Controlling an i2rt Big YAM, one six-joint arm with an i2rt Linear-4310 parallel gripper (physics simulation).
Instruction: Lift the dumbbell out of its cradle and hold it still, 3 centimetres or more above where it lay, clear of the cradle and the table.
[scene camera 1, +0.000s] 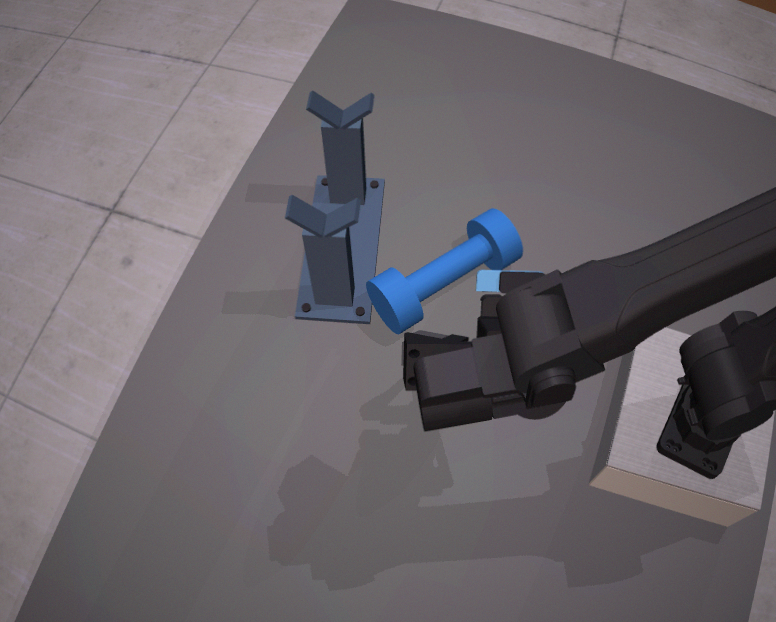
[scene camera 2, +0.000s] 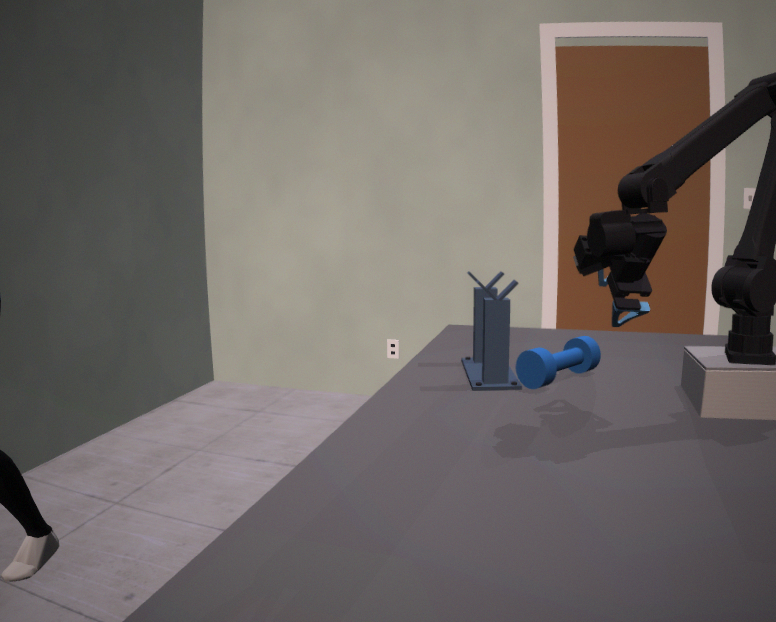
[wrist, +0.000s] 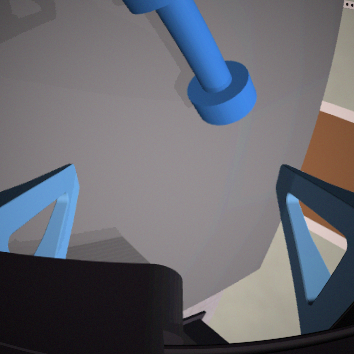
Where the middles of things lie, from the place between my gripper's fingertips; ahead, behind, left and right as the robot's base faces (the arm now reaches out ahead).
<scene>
My hand is 140 mm above the blue dumbbell (scene camera 1: 493, 240), 110 mm to the left of it and 110 mm short of it. From my hand the other things lie so: blue-grey cradle (scene camera 1: 341, 229): 260 mm ahead, 90 mm to the right, 70 mm below.
</scene>
